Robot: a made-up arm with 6 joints.
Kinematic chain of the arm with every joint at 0, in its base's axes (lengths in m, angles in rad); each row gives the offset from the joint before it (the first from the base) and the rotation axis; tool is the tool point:
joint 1: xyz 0 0 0.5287 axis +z
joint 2: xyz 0 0 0 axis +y
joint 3: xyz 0 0 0.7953 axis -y
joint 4: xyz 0 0 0 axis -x
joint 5: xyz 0.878 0 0 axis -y
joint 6: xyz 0 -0.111 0 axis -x
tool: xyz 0 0 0
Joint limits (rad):
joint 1: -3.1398..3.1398
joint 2: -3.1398..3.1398
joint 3: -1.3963..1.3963
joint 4: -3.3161..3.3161
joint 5: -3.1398..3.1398
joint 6: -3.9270..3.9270
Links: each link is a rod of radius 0.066 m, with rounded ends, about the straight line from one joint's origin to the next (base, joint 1, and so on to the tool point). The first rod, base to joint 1, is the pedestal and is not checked.
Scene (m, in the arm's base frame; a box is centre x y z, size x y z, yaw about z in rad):
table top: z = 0
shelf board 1: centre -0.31 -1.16 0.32 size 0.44 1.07 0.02 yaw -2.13
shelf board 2: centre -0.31 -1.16 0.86 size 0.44 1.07 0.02 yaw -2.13
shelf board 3: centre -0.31 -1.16 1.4 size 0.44 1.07 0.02 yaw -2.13
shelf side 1: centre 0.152 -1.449 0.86 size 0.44 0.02 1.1 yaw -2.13
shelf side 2: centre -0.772 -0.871 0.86 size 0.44 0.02 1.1 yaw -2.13
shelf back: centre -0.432 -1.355 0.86 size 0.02 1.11 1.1 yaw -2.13
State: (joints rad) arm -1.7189 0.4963 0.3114 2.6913 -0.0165 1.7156
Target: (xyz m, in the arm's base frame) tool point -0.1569 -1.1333 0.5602
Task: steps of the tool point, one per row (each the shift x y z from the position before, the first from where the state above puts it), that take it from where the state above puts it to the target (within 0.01 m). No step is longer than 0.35 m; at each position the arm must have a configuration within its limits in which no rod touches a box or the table.
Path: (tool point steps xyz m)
1: 0.1262 0.1644 0.0178
2: 0.0946 0.1884 -0.0178
3: -0.0734 -0.0435 -0.2886
4: -0.0687 0.0486 -0.2653
5: -0.0694 -0.1266 0.0023
6: -0.0805 -0.1129 -0.0023

